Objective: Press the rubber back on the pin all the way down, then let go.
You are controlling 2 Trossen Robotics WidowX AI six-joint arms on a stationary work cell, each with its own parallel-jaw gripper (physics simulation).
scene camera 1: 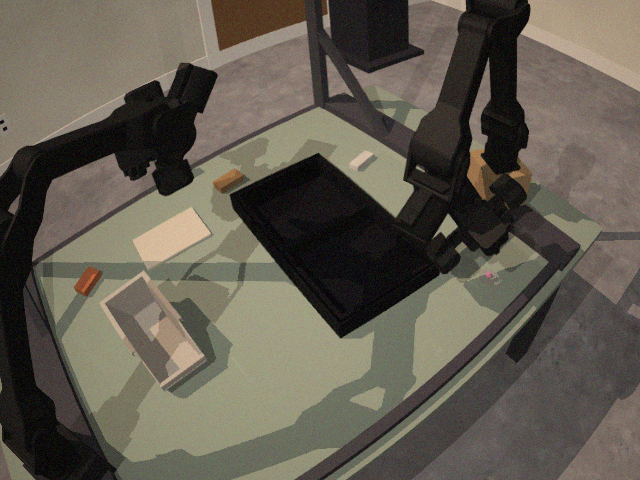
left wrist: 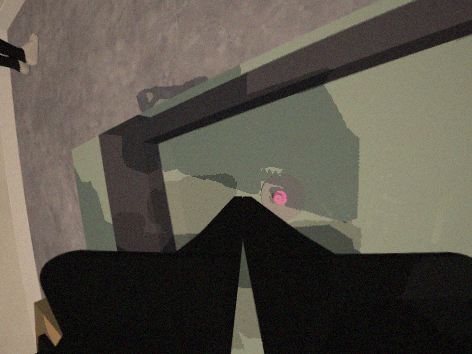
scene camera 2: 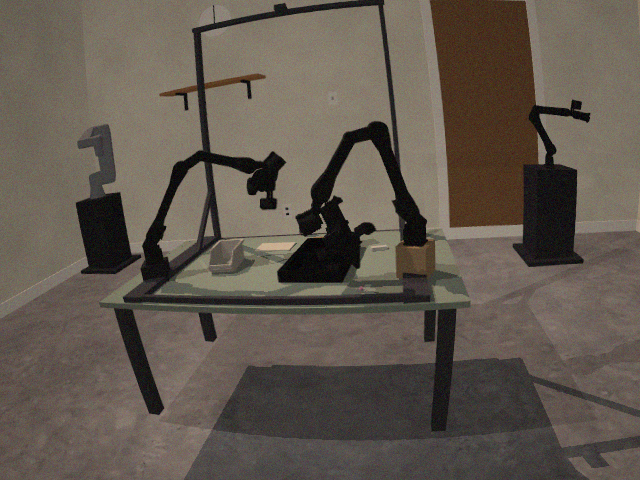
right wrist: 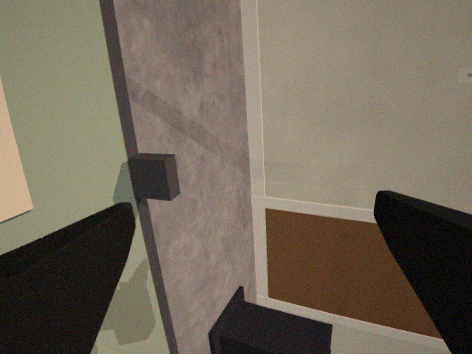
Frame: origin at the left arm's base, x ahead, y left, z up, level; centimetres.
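Seen in the pictures: left gripper, fingertip midpoint: (scene camera 1: 497, 252) (left wrist: 241, 205) (scene camera 2: 358, 268); right gripper, fingertip midpoint: (scene camera 2: 274, 191) (right wrist: 255, 208); left arm's base at its link origin: (scene camera 1: 500, 162) (scene camera 2: 415, 242); right arm's base at its link origin: (scene camera 1: 58, 460) (scene camera 2: 154, 262).
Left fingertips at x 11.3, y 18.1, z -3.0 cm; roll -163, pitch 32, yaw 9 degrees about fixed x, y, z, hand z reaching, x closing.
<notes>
Offsets run from my left fingertips to a thing's top centre. "*": to the spot under its first point.
The pink rubber back @(* dx +0.1, dy -0.5, dz -6.3 cm) (scene camera 1: 488, 274) (scene camera 2: 361, 288) (left wrist: 280, 198) sits at the middle of a pale round disc @(dx -0.1, dy -0.6, dz -6.3 cm) (left wrist: 299, 186) on the table, near the front right corner in scene camera 1. The pin under it is too small to make out, so how far down the back sits cannot be told. My left gripper (scene camera 1: 488, 250) (scene camera 2: 356, 264) (left wrist: 241, 205) is shut and empty, pointing down above the table. In the left wrist view the pink back shows just right of its fingertips, with a gap between. My right gripper (right wrist: 255, 208) is open and empty, held high at the left.
A black divided tray @(dx +24.2, dy -18.9, dz -3.5 cm) (scene camera 1: 286, 276) lies mid-table, close beside the left gripper. A pale open bin @(* dx +52.5, dy -3.4, dz -5.1 cm) (scene camera 1: 186, 338), a cream board @(dx +53.9, dy -29.6, dz -6.8 cm) (scene camera 1: 173, 236), an orange block @(dx +39.7, dy -41.9, dz -5.8 cm) (scene camera 1: 228, 180), a red block @(dx +73.4, dy -23.2, dz -5.8 cm) (scene camera 1: 87, 281) and a white block @(dx +11.2, dy -38.3, dz -6.1 cm) (scene camera 1: 361, 160) lie around. A dark frame rail (left wrist: 300, 75) edges the table.
</notes>
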